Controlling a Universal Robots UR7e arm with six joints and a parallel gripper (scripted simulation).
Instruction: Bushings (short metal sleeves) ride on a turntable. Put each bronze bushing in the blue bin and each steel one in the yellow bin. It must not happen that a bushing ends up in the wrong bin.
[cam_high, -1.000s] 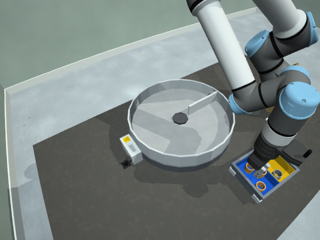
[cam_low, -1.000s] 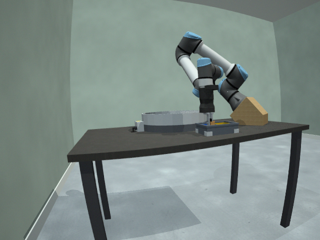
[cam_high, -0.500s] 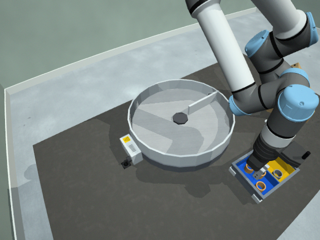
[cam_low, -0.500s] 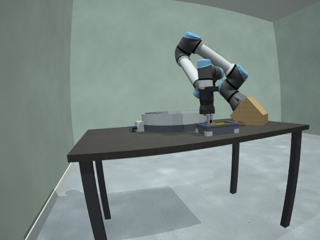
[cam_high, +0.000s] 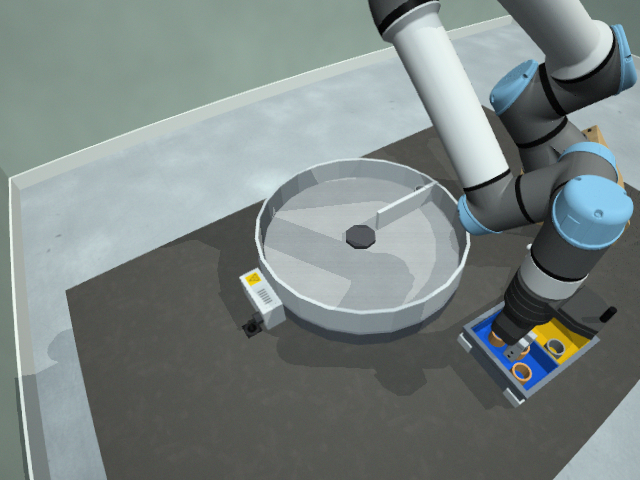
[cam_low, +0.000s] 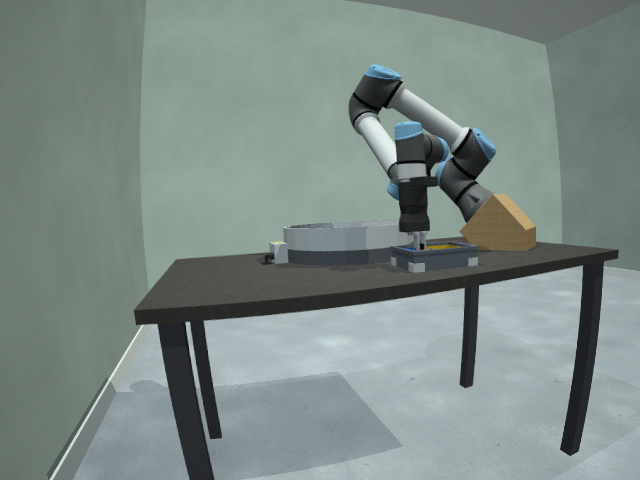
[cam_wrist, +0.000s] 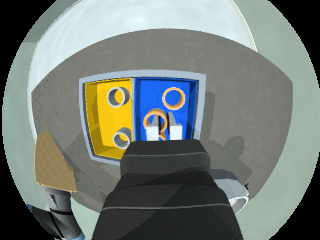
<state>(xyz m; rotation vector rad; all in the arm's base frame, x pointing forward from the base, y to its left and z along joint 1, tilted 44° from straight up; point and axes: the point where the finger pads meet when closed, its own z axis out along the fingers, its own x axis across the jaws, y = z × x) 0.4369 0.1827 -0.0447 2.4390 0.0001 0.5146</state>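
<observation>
My gripper is now 4 cm past the bin and 2 cm above it. The rest, counted from my hand: turntable: 2 cm ahead, 35 cm to the right, 1 cm above.
</observation>
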